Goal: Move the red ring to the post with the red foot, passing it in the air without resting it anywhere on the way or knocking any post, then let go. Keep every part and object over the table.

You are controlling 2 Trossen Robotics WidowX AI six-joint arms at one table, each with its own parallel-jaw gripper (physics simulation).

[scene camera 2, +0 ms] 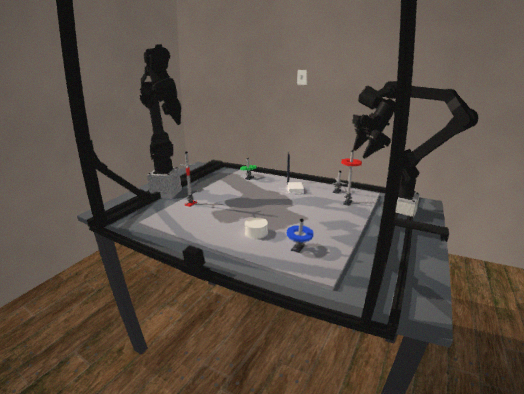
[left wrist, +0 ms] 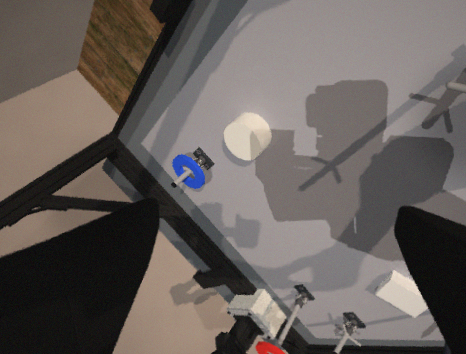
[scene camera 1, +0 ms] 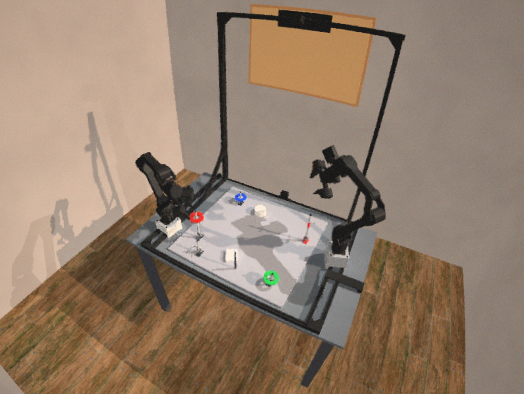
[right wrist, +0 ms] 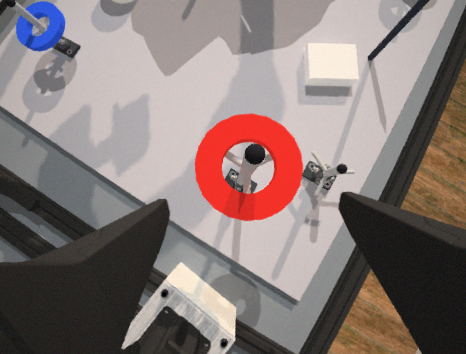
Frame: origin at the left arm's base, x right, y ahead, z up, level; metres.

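Seen in the pictures: left gripper, fingertip midpoint: [scene camera 2: 177, 119] [left wrist: 277, 215] [scene camera 1: 312, 185]; right gripper, fingertip midpoint: [scene camera 2: 358, 154] [scene camera 1: 190, 213] [right wrist: 253, 203]; left arm's base, origin of the base link: [scene camera 2: 163, 171] [scene camera 1: 338, 249]; right arm's base, origin of the base link: [scene camera 2: 404, 195] [left wrist: 248, 324] [scene camera 1: 167, 219] [right wrist: 170, 347].
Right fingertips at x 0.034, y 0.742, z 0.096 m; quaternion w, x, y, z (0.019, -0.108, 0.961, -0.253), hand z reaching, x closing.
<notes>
Offsets run from my right fingertips to a thing's top centre. "spot": to the spot under its first point.
The red ring @(dx +0.005, dy -0.024, dz -0.025 m) [scene camera 1: 196, 221] [scene camera 2: 345, 162] [left wrist: 270, 348] [right wrist: 209, 167] sits level, high on a tall post with a dark foot, near the right arm's base. The post with the red foot @(spot: dx +0.074, dy -0.591, dz -0.095 m) [scene camera 1: 308, 230] [scene camera 2: 189, 182] stands upright near the left arm's base and carries no ring. My right gripper [scene camera 2: 359, 153] [right wrist: 253, 203] is open and empty, tilted downward, its tips close above the red ring; in the right wrist view the ring shows between and beyond the tips. My left gripper [scene camera 1: 317, 184] [left wrist: 277, 215] is open and empty, high over the table.
A short post @(spot: dx -0.100, dy -0.057, dz -0.155 m) [scene camera 1: 199, 250] [scene camera 2: 339, 180] [right wrist: 327, 175] with side prongs stands beside the ring's post. A white block @(dx -0.092, dy -0.220, dz -0.161 m) [scene camera 2: 295, 188] [right wrist: 330, 62] and thin dark rod @(dx -0.157, dy -0.252, dz -0.041 m) [scene camera 2: 288, 167] [right wrist: 395, 35] stand nearby. A white cylinder @(dx +0.257, dy -0.317, dz -0.146 m) [scene camera 2: 256, 228], blue ring @(dx +0.326, dy -0.190, dz -0.128 m) [scene camera 2: 290, 234] and green ring @(dx -0.218, dy -0.429, dz -0.126 m) [scene camera 2: 243, 168] are farther off.
</notes>
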